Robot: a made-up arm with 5 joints. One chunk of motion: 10 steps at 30 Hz.
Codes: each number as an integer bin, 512 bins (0 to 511) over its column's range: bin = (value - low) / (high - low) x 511, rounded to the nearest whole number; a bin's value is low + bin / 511 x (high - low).
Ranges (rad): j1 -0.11..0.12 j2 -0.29..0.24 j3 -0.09..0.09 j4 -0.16..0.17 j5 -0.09..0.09
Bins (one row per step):
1: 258 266 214 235 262
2: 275 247 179 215 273
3: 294 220 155 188 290
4: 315 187 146 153 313
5: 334 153 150 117 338
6: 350 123 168 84 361
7: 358 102 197 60 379
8: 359 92 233 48 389
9: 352 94 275 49 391
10: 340 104 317 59 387
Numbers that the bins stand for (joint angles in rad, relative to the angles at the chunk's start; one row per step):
1: 0.0061 -0.0141 -0.0146 -0.0082 0.0023
2: 0.0138 -0.0338 -0.0269 -0.0212 0.0062
3: 0.0223 -0.0618 -0.0354 -0.0386 0.0122
4: 0.0318 -0.0960 -0.0386 -0.0612 0.0203
5: 0.0403 -0.1313 -0.0372 -0.0844 0.0291
6: 0.0475 -0.1624 -0.0308 -0.1058 0.0372
7: 0.0511 -0.1842 -0.0206 -0.1213 0.0435
8: 0.0516 -0.1946 -0.0079 -0.1290 0.0470
9: 0.0484 -0.1925 0.0069 -0.1284 0.0477
10: 0.0430 -0.1821 0.0217 -0.1219 0.0463

